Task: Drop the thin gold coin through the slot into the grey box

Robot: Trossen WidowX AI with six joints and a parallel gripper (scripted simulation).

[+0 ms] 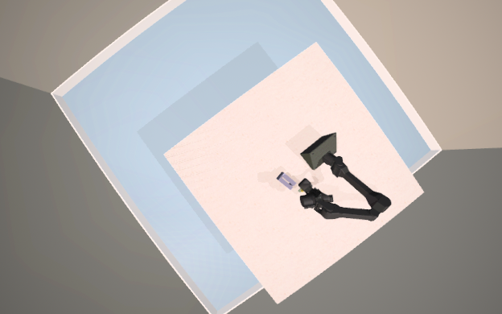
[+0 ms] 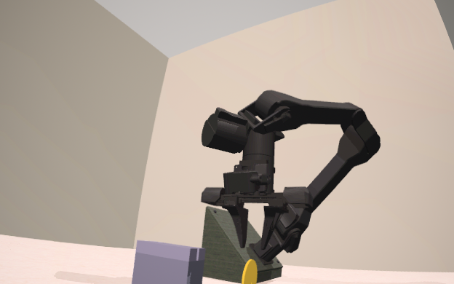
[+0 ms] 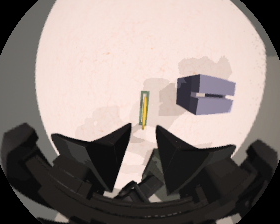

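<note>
Right now the gold coin is 5 cm below my gripper tip.
</note>
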